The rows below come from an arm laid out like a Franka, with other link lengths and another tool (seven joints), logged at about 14 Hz.
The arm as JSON. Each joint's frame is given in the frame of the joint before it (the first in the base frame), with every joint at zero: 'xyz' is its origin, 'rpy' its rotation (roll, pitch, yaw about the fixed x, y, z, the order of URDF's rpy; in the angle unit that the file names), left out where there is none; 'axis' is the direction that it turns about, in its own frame. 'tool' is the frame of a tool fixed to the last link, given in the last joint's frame.
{
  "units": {
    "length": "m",
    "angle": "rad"
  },
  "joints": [
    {
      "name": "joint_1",
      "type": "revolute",
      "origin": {
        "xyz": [
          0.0,
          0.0,
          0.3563
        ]
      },
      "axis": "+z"
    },
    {
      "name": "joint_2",
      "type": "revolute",
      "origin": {
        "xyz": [
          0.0,
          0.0,
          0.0
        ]
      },
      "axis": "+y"
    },
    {
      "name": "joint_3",
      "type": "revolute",
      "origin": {
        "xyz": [
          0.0,
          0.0,
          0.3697
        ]
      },
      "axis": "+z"
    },
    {
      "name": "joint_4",
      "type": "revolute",
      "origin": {
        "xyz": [
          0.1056,
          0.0,
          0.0
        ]
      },
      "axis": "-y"
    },
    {
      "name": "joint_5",
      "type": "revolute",
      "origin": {
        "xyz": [
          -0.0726,
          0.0,
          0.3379
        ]
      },
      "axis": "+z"
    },
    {
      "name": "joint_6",
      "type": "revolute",
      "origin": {
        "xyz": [
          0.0,
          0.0,
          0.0
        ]
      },
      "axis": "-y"
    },
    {
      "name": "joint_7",
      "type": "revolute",
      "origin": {
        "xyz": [
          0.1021,
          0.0,
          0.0
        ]
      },
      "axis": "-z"
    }
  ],
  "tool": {
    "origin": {
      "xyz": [
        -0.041,
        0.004,
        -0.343
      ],
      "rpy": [
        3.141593,
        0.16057,
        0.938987
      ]
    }
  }
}
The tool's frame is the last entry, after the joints.
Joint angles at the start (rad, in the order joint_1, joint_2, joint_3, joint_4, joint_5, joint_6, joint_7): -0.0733, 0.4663, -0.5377, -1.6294, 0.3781, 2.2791, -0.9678
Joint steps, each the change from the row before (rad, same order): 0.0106, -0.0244, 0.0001, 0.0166, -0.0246, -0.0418, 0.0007; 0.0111, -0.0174, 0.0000, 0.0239, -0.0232, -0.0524, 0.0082; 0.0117, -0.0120, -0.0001, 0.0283, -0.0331, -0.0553, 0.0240; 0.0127, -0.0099, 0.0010, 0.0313, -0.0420, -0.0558, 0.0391; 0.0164, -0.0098, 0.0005, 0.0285, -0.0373, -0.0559, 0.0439; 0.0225, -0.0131, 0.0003, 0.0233, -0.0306, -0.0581, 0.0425; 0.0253, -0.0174, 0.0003, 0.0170, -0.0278, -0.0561, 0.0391; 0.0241, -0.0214, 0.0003, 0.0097, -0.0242, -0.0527, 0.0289; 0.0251, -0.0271, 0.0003, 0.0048, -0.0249, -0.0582, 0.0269; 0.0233, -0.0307, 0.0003, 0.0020, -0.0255, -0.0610, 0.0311; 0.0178, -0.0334, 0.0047, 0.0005, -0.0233, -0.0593, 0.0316; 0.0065, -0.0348, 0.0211, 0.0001, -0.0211, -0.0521, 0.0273
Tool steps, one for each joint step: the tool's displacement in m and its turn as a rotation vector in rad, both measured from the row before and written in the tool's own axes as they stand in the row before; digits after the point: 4 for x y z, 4 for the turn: 0.0063, 0.0012, -0.0190, 0.0023, 0.0047, -0.0289; 0.0079, -0.0011, -0.0170, 0.0127, 0.0047, -0.0240; 0.0060, -0.0028, -0.0154, 0.0204, -0.0066, -0.0156; 0.0045, -0.0036, -0.0156, 0.0236, -0.0172, -0.0059; 0.0065, -0.0055, -0.0152, 0.0256, -0.0160, 0.0011; 0.0107, -0.0082, -0.0160, 0.0272, -0.0103, 0.0001; 0.0114, -0.0105, -0.0166, 0.0258, -0.0084, -0.0014; 0.0095, -0.0127, -0.0158, 0.0242, -0.0058, -0.0060; 0.0082, -0.0169, -0.0165, 0.0288, -0.0052, -0.0076; 0.0055, -0.0200, -0.0164, 0.0322, -0.0060, -0.0003; 0.0037, -0.0210, -0.0160, 0.0303, -0.0037, 0.0037; 0.0054, -0.0195, -0.0157, 0.0222, 0.0004, -0.0031
